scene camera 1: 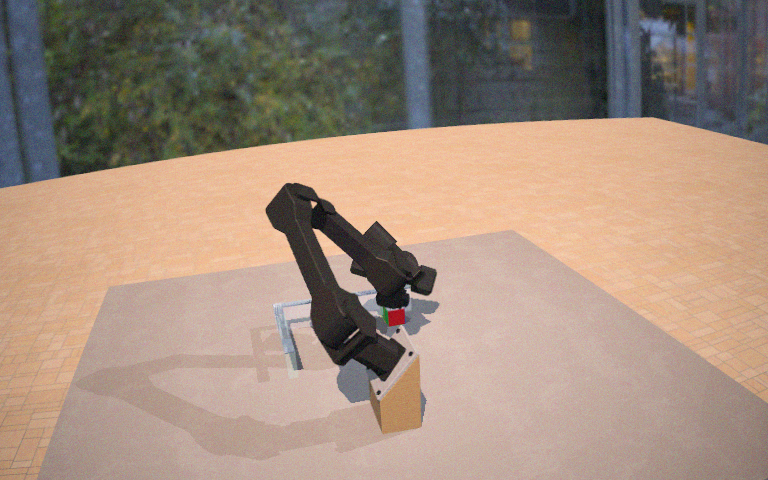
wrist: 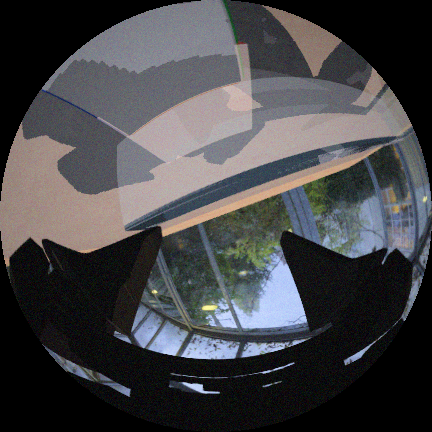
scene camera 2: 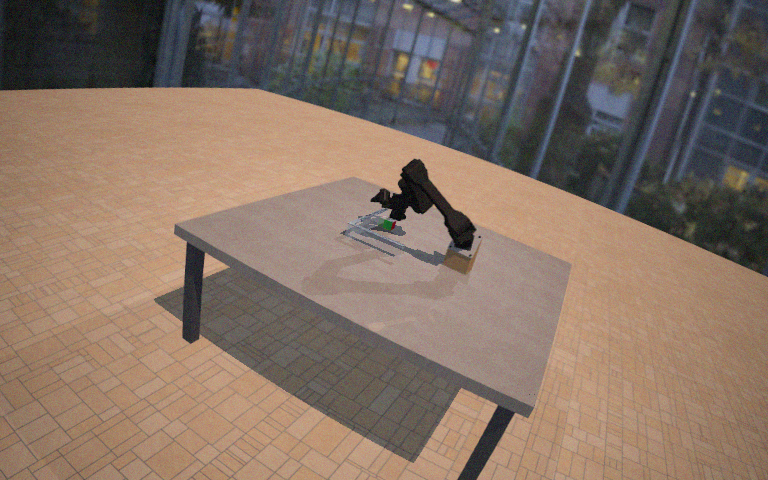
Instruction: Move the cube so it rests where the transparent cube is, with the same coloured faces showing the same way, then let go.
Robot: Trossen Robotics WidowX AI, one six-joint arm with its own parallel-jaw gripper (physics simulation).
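Places are measured from the arm's base along level axes (x right, y up, z back), in centimetres.
Pixels of known places: gripper, between the fingertips: [wrist: 223,235] [scene camera 2: 376,203]; arm's base, origin of its link: [scene camera 1: 388,359] [scene camera 2: 464,241].
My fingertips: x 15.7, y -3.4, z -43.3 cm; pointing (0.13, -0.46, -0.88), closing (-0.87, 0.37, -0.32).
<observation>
Ahead of a thing's pixels: the offset from my fingertips to its top centre. Level surfaces: height alone.
The cube @[dx -2.1, dy -3.9, dz +8.9 cm] [scene camera 1: 395,316] [scene camera 2: 387,224] [wrist: 165,35] sits on the table below my gripper. It shows red and green sides in the scene views. In the wrist view its pale top face lies in shadow, with a thin blue edge at left and a green edge at right. The transparent cube @[dx -2.1, dy -3.9, dz +6.4 cm] [wrist: 220,112] overlaps the cube's near part in the wrist view; its exact offset is hard to tell. My gripper [wrist: 223,235] is open, fingers wide apart with nothing between them. In the scene views the gripper is just above the cube, its fingertips hard to make out.
A pale, angular bar frame @[dx -13.1, dy -1.9, dz +13.4 cm] [scene camera 1: 283,325] [scene camera 2: 376,240] stands beside the cube, left of it in scene camera 1. The arm's wooden base block [scene camera 1: 404,396] [scene camera 2: 459,260] stands on the table @[dy -7.9 cm] [scene camera 1: 538,367] [scene camera 2: 254,232]. Arm shadows fall across the tabletop.
</observation>
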